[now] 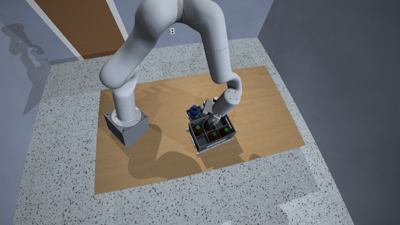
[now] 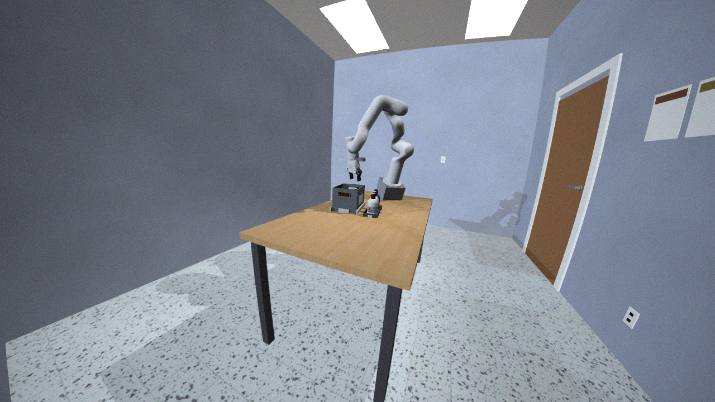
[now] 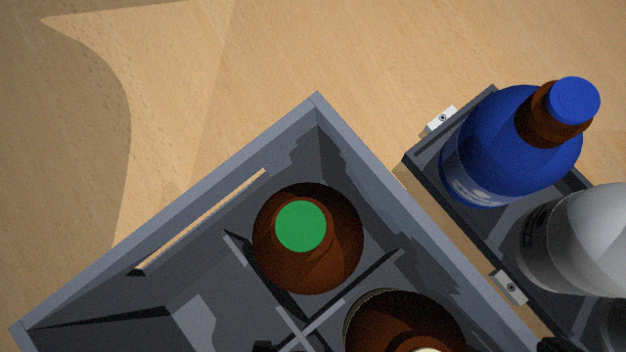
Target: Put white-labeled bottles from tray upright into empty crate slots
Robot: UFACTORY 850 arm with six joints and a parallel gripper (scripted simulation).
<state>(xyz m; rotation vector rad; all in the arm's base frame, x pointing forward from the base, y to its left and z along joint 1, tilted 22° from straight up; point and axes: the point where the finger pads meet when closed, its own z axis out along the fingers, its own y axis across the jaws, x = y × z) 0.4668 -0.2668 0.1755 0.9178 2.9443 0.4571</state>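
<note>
Right now my hand is 40 mm past the blue-labeled bottle, 160 mm to the right of it and 150 mm above it. The rest, counted from my hand: crate (20 mm ahead, 30 mm to the right, 150 mm below); then dark tray (40 mm ahead, 170 mm to the left, 220 mm below).
</note>
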